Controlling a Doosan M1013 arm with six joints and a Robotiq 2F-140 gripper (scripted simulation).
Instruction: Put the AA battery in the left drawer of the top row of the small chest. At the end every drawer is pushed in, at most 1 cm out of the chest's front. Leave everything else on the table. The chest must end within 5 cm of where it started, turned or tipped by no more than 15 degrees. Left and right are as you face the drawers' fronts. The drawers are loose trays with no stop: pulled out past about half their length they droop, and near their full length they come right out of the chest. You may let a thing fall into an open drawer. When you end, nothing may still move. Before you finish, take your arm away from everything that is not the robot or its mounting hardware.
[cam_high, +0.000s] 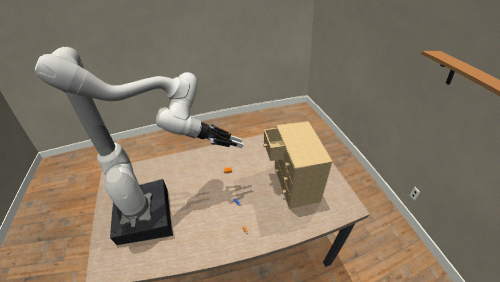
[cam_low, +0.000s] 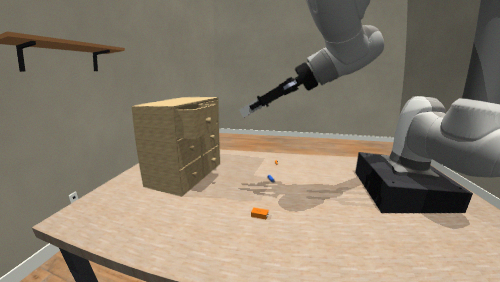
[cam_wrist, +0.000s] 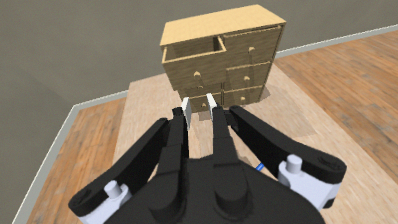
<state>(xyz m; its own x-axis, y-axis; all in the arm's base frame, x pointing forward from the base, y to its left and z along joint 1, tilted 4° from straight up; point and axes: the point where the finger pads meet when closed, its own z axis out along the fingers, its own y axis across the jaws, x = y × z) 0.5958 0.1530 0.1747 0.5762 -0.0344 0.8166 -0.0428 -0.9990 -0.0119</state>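
The blue cylinder lies 40 mm behind my hand, 140 mm to the right of it and 290 mm below it. Round my hand: orange block (60 mm behind, 100 mm to the left, 290 mm below); then orange cylinder (40 mm behind, 330 mm to the right, 290 mm below).
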